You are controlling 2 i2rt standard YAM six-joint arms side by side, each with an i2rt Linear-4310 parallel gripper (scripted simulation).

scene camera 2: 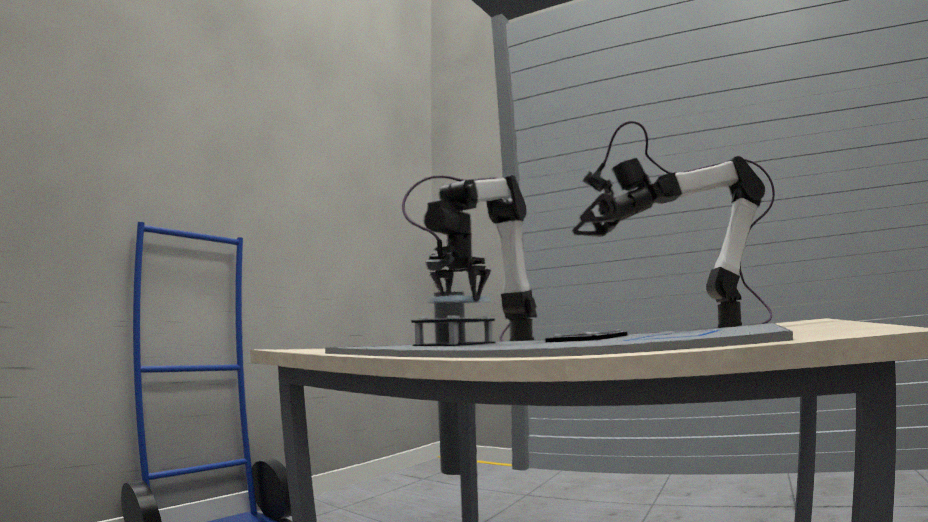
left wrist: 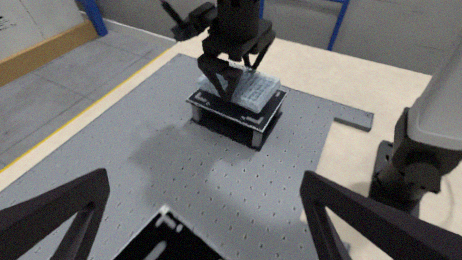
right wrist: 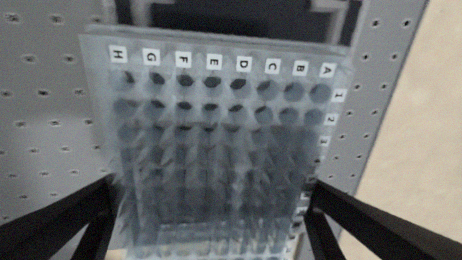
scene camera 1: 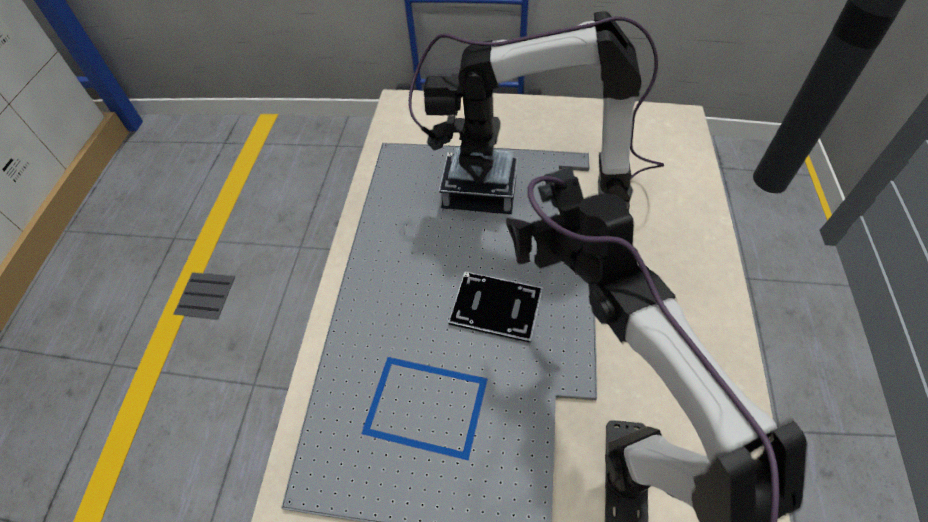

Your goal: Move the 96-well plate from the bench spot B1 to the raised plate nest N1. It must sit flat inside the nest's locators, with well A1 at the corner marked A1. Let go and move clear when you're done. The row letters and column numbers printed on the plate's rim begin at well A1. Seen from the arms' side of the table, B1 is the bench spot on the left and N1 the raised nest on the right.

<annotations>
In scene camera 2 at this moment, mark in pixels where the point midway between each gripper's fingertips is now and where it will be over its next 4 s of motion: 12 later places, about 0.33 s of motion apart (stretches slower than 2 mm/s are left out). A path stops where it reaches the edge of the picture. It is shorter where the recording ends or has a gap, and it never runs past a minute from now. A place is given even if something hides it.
The left gripper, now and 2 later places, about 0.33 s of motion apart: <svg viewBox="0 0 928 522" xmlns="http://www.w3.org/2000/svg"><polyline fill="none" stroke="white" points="575,226 563,230 562,229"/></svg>
The right gripper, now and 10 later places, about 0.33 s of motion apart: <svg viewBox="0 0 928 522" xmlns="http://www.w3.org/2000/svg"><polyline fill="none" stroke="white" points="459,302 452,302 454,308 453,309 454,314 454,318 453,313 451,298 454,286 459,278 462,275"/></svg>
</annotations>
